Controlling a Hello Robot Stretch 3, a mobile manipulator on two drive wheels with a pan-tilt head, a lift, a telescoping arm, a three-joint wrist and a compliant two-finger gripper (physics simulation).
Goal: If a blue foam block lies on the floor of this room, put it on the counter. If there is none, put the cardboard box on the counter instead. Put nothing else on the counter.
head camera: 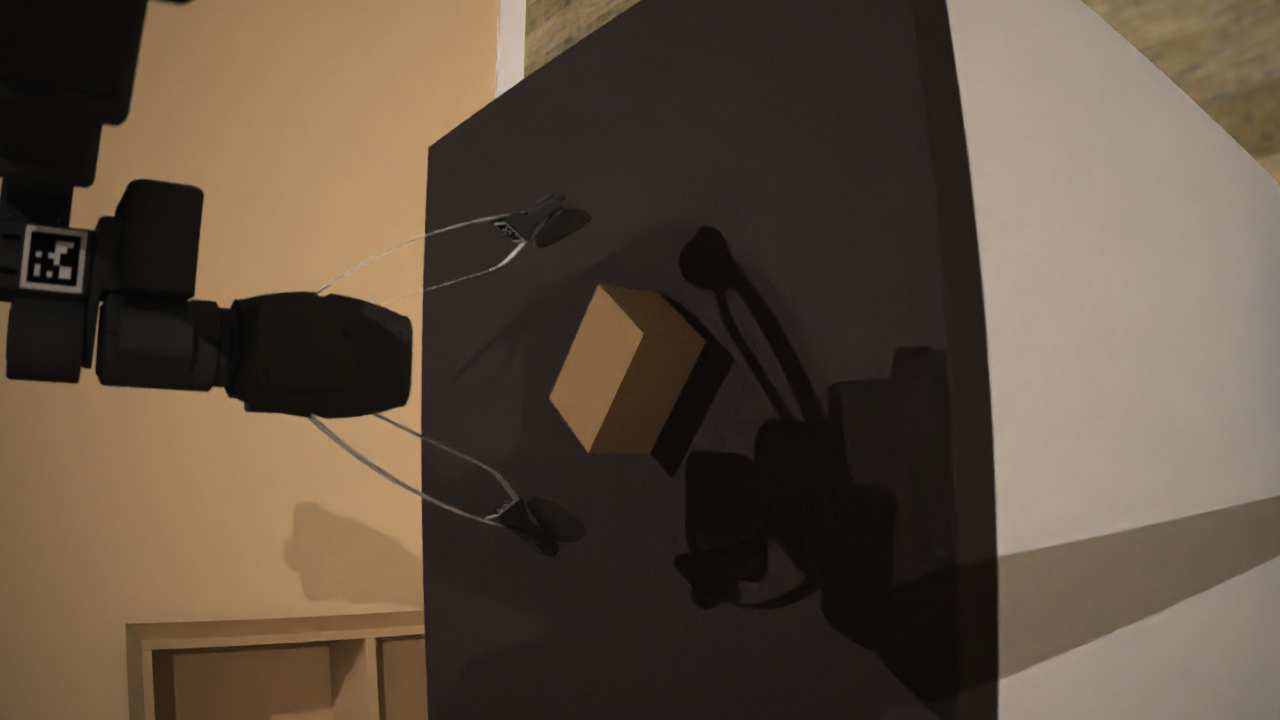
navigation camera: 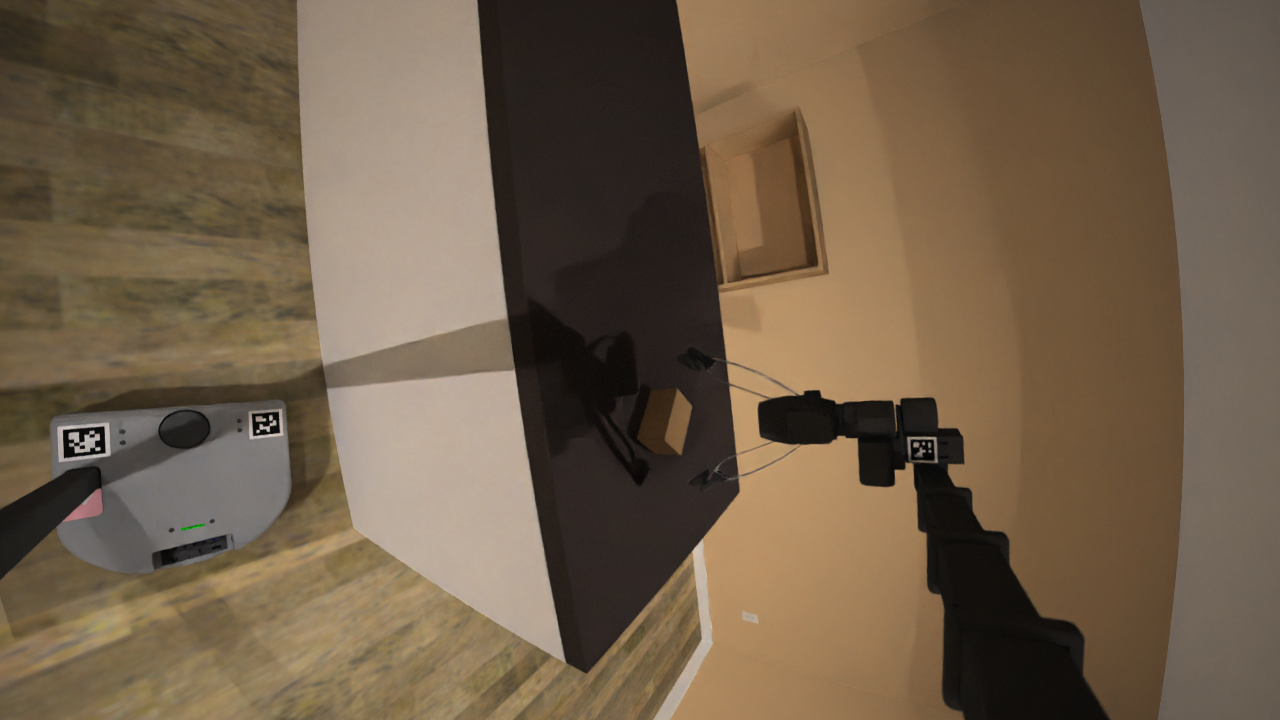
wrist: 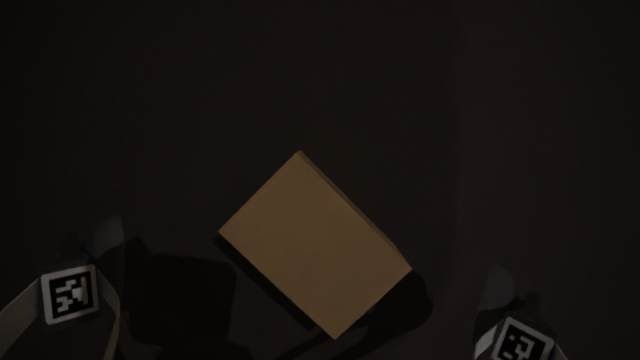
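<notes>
A tan cardboard box (head camera: 626, 371) (navigation camera: 665, 420) (wrist: 315, 245) rests on the dark top of the counter (head camera: 787, 116) (navigation camera: 599, 107), near its end. My gripper (head camera: 556, 374) (navigation camera: 700, 419) (wrist: 304, 270) is open, its fingers spread wide and apart from the box. It hangs above the counter; in the wrist view the box lies below and between the fingertips, turned at an angle to them. No blue foam block shows in these views.
A wooden wall shelf (head camera: 138, 662) (navigation camera: 816, 205) is mounted on the tan wall (head camera: 313, 134) (navigation camera: 966, 313) beyond the counter. My base (navigation camera: 179, 492) stands on the wood floor (navigation camera: 161, 223) in front of the counter's pale side. My extended arm (navigation camera: 1002, 600) reaches over the counter.
</notes>
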